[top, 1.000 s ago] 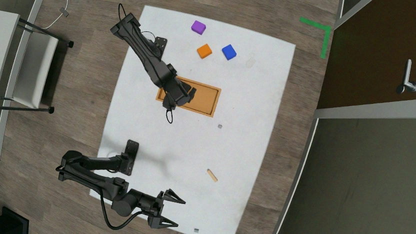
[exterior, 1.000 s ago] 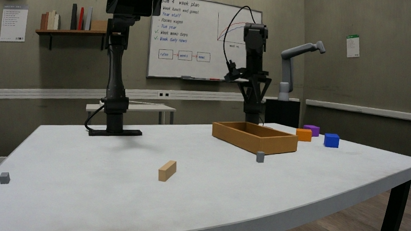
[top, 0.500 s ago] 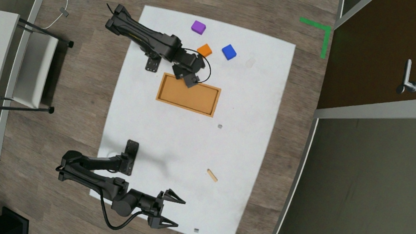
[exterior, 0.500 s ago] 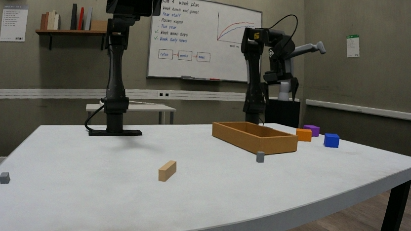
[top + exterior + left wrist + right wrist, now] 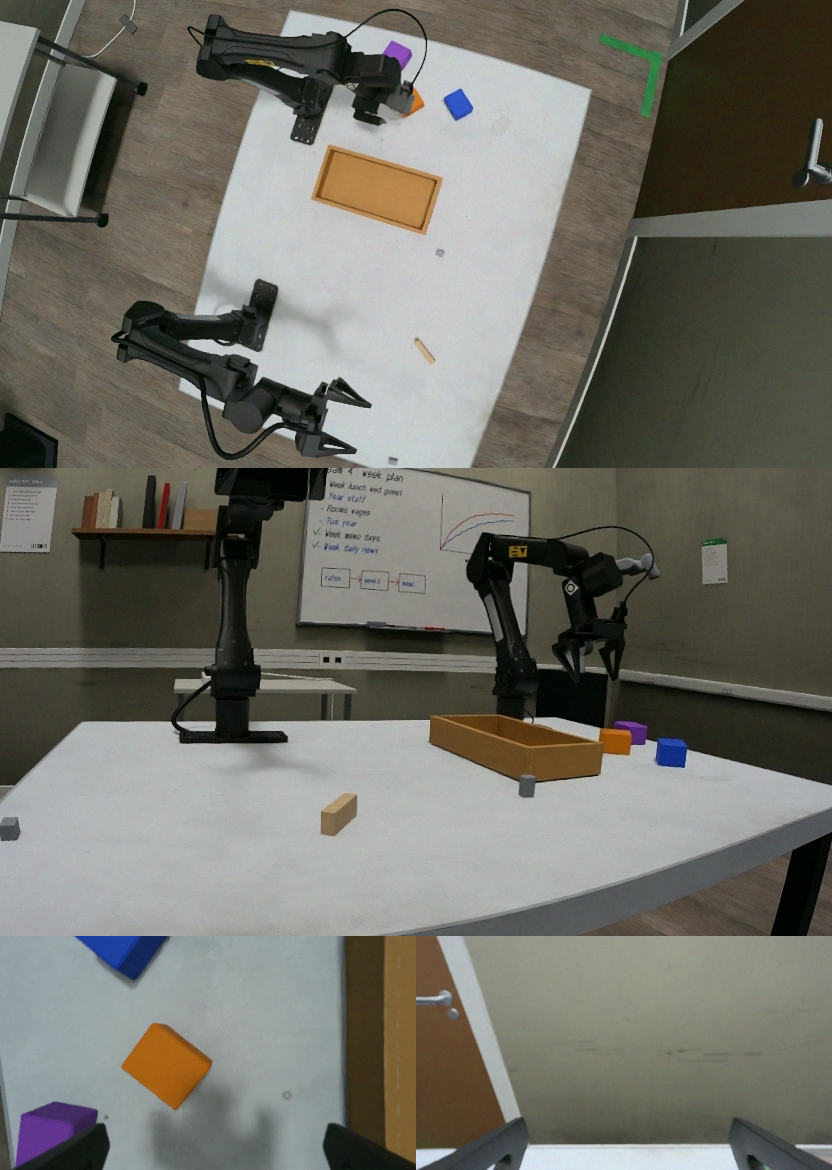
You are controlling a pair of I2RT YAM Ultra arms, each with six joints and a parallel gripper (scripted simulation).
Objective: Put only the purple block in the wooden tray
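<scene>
The purple block is 4 cm behind my left hand, 17 cm to the left of it and 12 cm below it. From my left hand the other things lie so: wooden tray 20 cm to the right, 13 cm below; then orange block 2 cm ahead, 5 cm to the left, 12 cm below; then blue block 15 cm ahead, 7 cm to the left, 12 cm below.
</scene>
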